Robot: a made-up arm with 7 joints.
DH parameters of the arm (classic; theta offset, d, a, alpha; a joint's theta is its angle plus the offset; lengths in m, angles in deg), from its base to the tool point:
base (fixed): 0 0.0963 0 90
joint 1: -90 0.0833 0.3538 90
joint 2: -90 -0.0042 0.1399 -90
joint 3: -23.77 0 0.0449 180
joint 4: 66.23 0.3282 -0.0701 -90
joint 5: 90 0.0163 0.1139 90
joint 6: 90 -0.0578 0.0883 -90
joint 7: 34.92 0 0.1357 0
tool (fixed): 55.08 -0.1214 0 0
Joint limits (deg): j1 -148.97..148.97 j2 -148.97..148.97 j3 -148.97..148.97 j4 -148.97..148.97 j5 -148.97..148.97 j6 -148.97..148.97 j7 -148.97..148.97
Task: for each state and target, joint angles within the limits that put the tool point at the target. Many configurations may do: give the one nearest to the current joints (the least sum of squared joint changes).
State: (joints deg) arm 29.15 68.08 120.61 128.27 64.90 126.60 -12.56
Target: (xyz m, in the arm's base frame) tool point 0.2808 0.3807 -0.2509
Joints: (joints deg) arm 37.57 82.61 120.84 128.00 73.24 127.41 -23.57
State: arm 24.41 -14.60 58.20 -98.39 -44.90 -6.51 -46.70
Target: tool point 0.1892 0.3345 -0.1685
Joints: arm 26.50 9.85 60.14 -100.99 -43.56 -11.08 -44.03
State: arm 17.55 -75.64 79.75 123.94 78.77 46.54 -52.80
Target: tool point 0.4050 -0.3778 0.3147
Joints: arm 57.48 -84.57 87.32 123.51 74.34 12.88 -47.73
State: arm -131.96 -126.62 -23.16 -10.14 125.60 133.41 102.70
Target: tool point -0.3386 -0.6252 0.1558
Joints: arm -122.58 -107.42 -45.51 19.68 110.58 101.13 100.52
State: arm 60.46 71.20 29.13 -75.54 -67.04 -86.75 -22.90
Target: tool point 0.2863 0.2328 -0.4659
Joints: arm 27.49 54.96 14.72 -63.80 -65.25 -74.58 -22.93
